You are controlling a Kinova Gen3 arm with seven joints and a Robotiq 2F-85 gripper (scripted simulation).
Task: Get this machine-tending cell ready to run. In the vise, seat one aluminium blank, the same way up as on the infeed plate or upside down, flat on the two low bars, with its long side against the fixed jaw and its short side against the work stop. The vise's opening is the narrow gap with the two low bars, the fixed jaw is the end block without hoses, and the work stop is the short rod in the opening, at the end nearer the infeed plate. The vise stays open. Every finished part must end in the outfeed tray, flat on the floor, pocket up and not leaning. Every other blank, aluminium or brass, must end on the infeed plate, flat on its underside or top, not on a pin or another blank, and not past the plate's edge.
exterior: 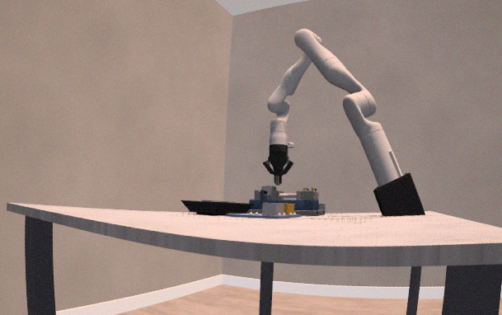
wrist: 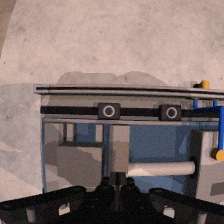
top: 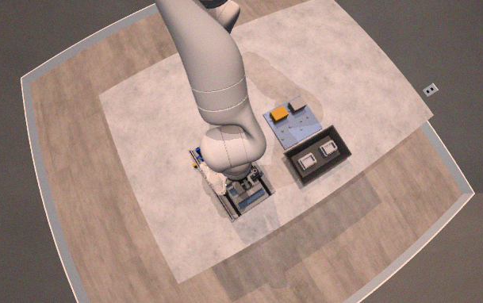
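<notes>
The aluminium blank is 4 cm ahead of my hand and 4 cm below it. The rest, counted from my hand: blue vise base (3 cm behind, 10 cm below); brass blank (16 cm behind, 25 cm to the left, 11 cm below).
</notes>
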